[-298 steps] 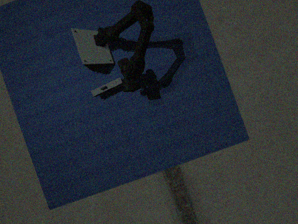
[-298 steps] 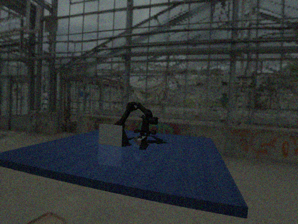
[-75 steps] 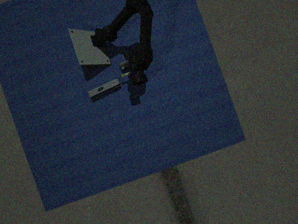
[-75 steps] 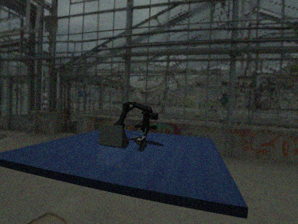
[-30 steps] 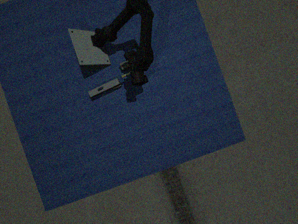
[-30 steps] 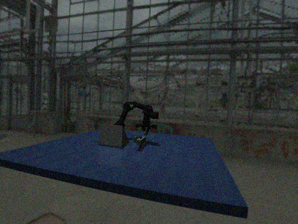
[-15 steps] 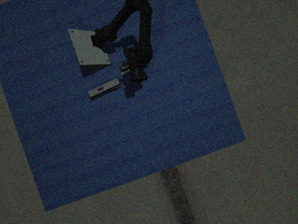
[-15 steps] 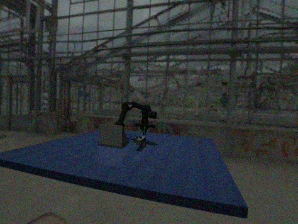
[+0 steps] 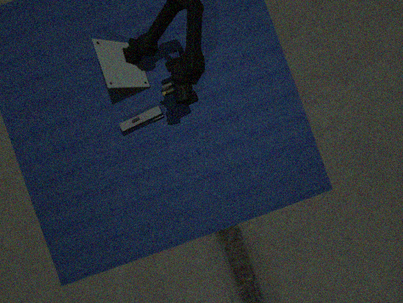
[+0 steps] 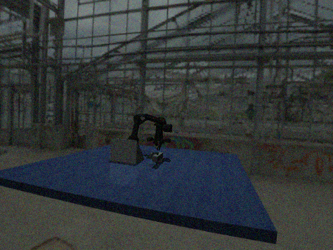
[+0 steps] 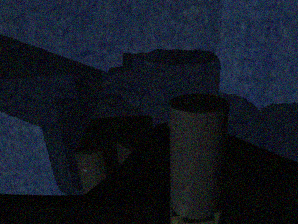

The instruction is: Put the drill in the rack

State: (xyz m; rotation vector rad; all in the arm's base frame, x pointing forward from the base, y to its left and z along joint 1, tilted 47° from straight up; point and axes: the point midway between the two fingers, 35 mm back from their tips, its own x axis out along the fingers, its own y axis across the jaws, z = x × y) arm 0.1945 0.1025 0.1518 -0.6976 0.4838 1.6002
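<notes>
Now: gripper tip 1 cm short of the drill, 4 cm to the left of it and 4 cm below it. The rest, counted from my gripper tip: long grey block: 8 cm ahead, 20 cm to the right, 1 cm below.
</notes>
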